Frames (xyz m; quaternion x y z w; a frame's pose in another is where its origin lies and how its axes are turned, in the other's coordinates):
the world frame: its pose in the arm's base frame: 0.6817 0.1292 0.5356 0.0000 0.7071 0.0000 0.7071
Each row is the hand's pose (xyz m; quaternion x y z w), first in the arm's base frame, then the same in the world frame.
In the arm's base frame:
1: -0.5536 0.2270 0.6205 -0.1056 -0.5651 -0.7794 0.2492
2: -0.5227 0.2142 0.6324 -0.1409 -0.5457 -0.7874 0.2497
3: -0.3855 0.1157 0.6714 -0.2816 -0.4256 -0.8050 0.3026
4: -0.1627 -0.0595 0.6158 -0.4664 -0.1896 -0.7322 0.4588
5: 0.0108 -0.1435 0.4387 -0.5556 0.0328 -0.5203 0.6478
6: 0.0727 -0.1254 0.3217 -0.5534 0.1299 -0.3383 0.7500
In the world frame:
1: -0.0849 0.0978 -1.2353 -0.4764 0.5758 0.6258 0.2234
2: -0.0968 0.0850 -1.2044 -0.4571 0.5624 0.6564 0.2093
3: -0.1358 -0.0135 -1.0672 -0.3701 0.5149 0.7683 0.0870
4: -0.0802 -0.1887 -0.8444 0.1879 -0.4585 -0.8475 0.1903
5: 0.0969 -0.2727 -0.6709 -0.0250 -0.4348 -0.7607 0.4812
6: 0.2139 -0.2546 -0.6090 -0.1521 -0.4385 -0.6305 0.6222

